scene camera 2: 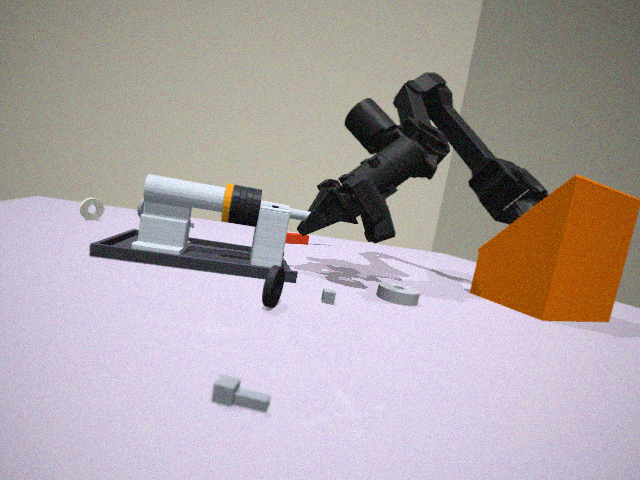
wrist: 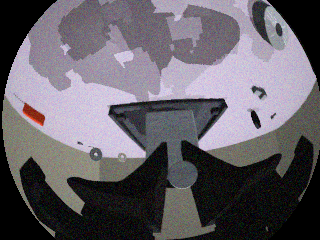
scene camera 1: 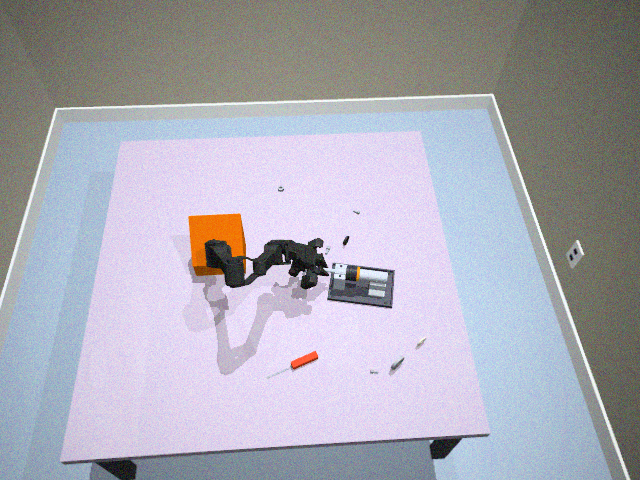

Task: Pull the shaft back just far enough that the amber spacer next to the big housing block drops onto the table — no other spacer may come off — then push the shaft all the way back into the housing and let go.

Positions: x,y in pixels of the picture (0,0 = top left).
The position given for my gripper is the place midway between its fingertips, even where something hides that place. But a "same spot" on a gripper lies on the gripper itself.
Labels:
my gripper: scene camera 2 299,232; wrist; scene camera 1
same spot on my gripper: (scene camera 1: pixel 320 263) = (wrist: pixel 201 202)

